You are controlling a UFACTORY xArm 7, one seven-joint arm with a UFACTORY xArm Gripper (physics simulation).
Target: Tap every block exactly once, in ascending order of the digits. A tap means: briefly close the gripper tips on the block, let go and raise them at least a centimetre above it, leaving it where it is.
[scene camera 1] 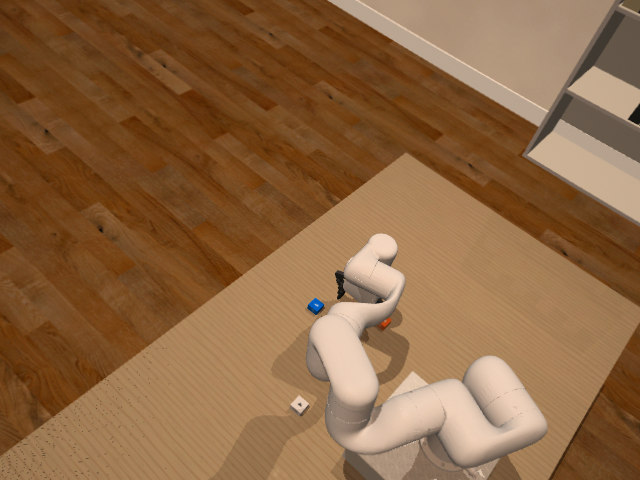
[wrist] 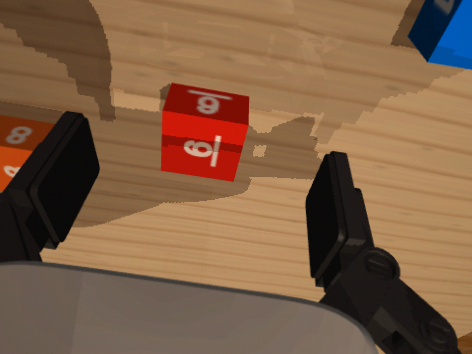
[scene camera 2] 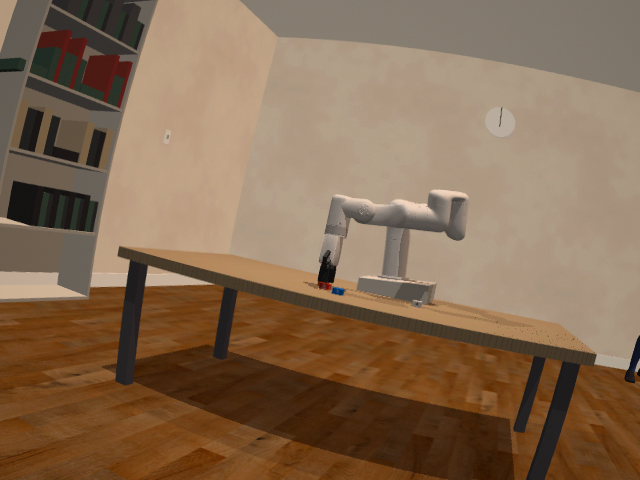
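Observation:
My gripper point(scene camera 1: 360, 297) point(scene camera 2: 326, 279) point(wrist: 205, 158) is open, its fingers low over the table. A red block point(scene camera 2: 324, 285) point(wrist: 202, 145) with an underlined 6 lies ahead, between the finger directions in the wrist view; the arm hides it in scene camera 1. An orange block point(scene camera 1: 384, 323) point(wrist: 9, 156) with an 8 lies beside it, partly behind the left finger in the wrist view. A blue block point(scene camera 1: 315, 306) point(scene camera 2: 338, 291) point(wrist: 456, 35) lies on the other side, its digit cut off in the wrist view. A white block point(scene camera 1: 299, 405) point(scene camera 2: 417, 303) lies farther off, its digit too small to read.
The wooden table point(scene camera 1: 439, 206) point(scene camera 2: 206, 263) carries the blocks and the arm's pale base point(scene camera 1: 379, 462) point(scene camera 2: 372, 287). The arm spans above the table between its base and the gripper. A bookshelf point(scene camera 1: 552, 121) point(scene camera 2: 114, 149) stands away from the table.

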